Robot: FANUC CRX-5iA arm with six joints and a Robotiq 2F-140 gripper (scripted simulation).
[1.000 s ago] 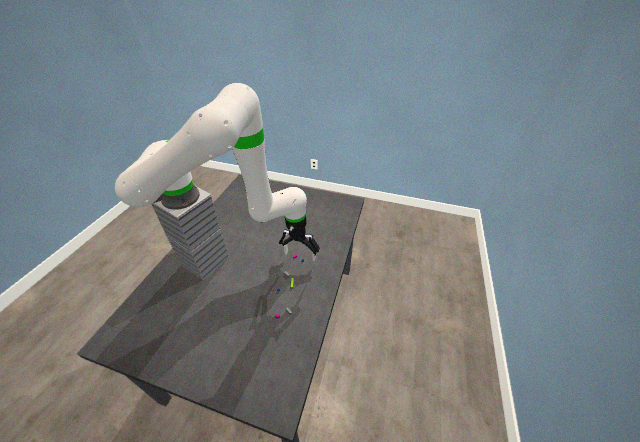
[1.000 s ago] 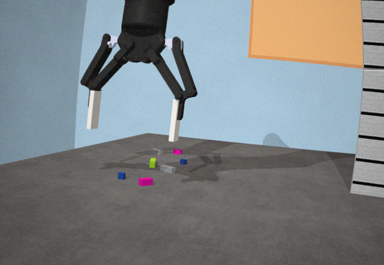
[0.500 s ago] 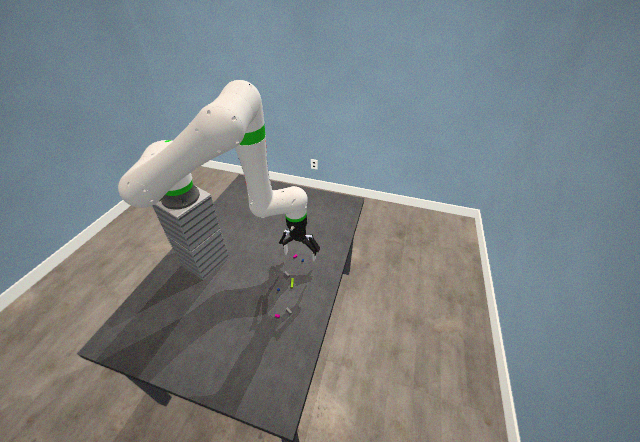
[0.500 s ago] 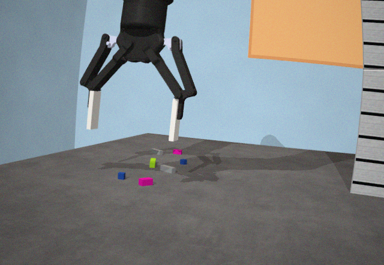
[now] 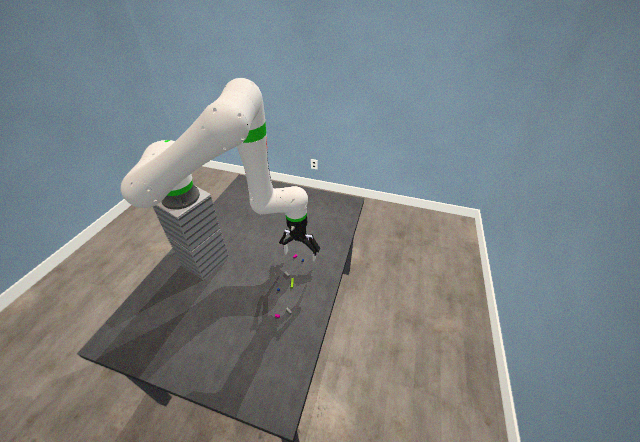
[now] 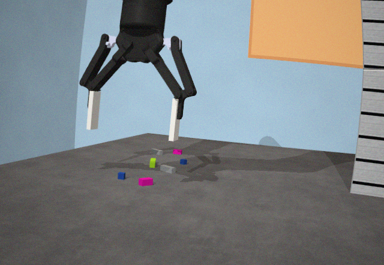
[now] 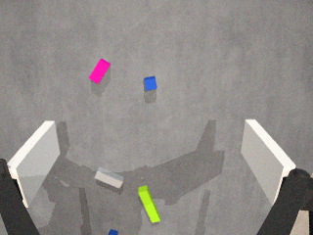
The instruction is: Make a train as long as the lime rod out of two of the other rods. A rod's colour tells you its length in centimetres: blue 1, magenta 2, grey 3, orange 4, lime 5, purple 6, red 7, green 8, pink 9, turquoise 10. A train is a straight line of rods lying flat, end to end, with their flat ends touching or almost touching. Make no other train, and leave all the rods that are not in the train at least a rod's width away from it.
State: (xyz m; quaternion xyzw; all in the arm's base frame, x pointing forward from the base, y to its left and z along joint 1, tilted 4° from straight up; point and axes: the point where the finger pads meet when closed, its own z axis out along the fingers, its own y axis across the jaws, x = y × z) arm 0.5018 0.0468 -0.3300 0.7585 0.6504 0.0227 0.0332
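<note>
Right now the lime rod is 12 cm to the right of my hand, 8 cm below it and 2 cm behind it.
</note>
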